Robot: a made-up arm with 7 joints.
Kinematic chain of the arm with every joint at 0, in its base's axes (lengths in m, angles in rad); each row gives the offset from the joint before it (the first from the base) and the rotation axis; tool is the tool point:
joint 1: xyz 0 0 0 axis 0 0.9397 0.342
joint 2: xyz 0 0 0 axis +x
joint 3: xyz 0 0 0 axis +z
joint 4: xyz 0.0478 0 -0.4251 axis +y
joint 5: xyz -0.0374 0 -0.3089 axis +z
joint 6: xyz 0 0 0 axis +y
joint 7: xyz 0 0 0 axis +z
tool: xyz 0 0 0
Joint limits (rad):
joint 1: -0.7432..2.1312
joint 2: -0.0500..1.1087
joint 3: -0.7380..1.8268
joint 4: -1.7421..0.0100
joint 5: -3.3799..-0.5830
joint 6: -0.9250..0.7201
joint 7: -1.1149..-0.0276
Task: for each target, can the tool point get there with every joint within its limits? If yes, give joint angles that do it. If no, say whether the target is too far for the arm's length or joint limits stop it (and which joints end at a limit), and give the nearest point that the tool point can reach.
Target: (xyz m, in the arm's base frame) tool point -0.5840 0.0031 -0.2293
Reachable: yes | joints 1.7674 0.4003 -0.3044 -1.3616 -2.0182 0.0622 -0.6453
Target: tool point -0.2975 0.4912 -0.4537
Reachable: yes | joints 0.6901 0.6853 0.4695 -0.5137 -1.2484 -0.5566 -0.7174
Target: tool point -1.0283 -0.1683 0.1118
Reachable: no: too far | nearest point -0.7251 -0.1187 0.0788 | short by 0.309 m
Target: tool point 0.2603 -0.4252 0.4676
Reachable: no: joint limits stop it (at a limit: joint 1, joint 2, joint 4) | nearest point 0.4420 -0.2925 -0.1230 | short by 0.632 m
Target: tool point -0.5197 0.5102 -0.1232
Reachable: yes | joints 1.1125 0.9040 1.0918 -0.1786 -2.3511 -0.6749 -0.6201
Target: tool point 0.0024 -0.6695 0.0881
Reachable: no: joint limits stop it (at a limit: joint 1, joint 2, joint 3, joint 4) | nearest point 0.3871 -0.3483 -0.1578 | short by 0.558 m
